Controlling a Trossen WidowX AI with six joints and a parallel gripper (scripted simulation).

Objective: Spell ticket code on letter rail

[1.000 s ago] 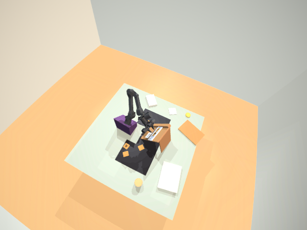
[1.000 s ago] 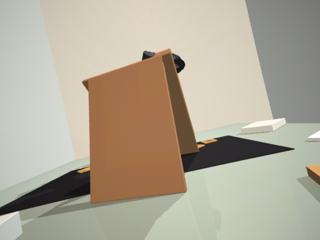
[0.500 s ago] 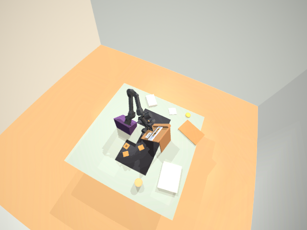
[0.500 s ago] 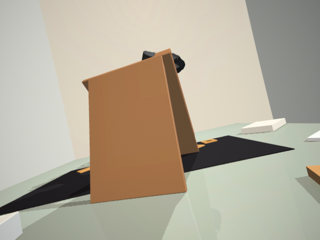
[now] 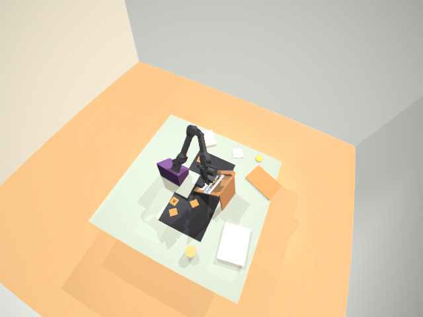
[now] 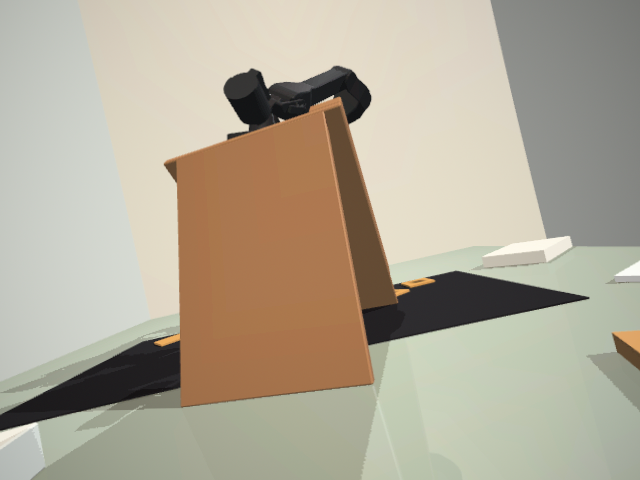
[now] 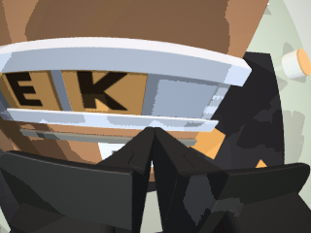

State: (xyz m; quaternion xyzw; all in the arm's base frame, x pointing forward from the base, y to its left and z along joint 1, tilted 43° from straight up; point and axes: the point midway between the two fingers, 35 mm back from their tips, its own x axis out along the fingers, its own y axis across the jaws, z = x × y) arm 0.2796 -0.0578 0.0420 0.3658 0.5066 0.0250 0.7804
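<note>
The orange tile marked q lies 21 cm to the left of my gripper tip, 19 cm below it and 12 cm behind it. Also, from my gripper tip: white ticket: 10 cm below, 3 cm behind, 2 cm to the left; black mat: 19 cm below, 10 cm behind, 1 cm to the left; white block: 34 cm ahead, 32 cm to the right, 17 cm below.
</note>
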